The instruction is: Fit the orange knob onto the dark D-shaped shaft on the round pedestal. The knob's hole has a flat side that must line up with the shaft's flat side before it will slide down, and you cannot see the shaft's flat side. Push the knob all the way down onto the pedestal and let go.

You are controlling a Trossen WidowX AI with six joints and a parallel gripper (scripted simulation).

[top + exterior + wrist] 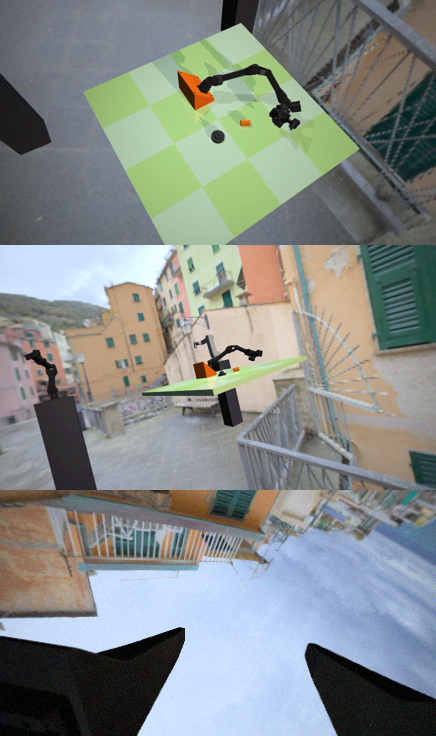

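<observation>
Now: the orange knob 200 mm behind my gripper tip, 120 mm to the right of it and 170 mm below it. The rest, counted from my gripper tip: dark round pedestal 200 mm behind, 320 mm to the right, 160 mm below.
</observation>
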